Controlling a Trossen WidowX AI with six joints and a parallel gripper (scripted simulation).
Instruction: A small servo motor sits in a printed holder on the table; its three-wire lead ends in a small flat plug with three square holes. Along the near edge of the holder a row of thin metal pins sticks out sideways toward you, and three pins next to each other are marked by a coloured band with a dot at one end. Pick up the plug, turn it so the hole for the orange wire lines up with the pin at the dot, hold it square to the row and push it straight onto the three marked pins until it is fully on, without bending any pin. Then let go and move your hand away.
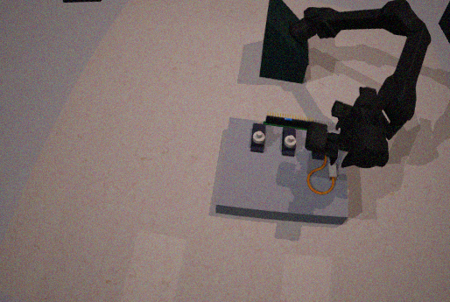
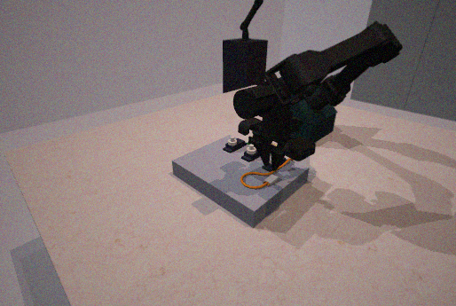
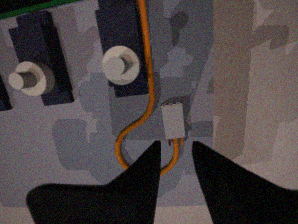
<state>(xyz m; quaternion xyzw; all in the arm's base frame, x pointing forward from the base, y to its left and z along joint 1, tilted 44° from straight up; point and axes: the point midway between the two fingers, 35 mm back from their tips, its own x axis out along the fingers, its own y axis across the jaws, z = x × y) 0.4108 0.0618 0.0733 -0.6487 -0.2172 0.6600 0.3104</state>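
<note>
My gripper tip is now 130 mm past the blue band, 110 mm to the left of it and 10 mm above it. The rest, counted from my gripper tip: grey holder (30 mm ahead, 110 mm to the right, 60 mm below); then black pin strip (130 mm behind, 110 mm to the right, 30 mm below).
</note>
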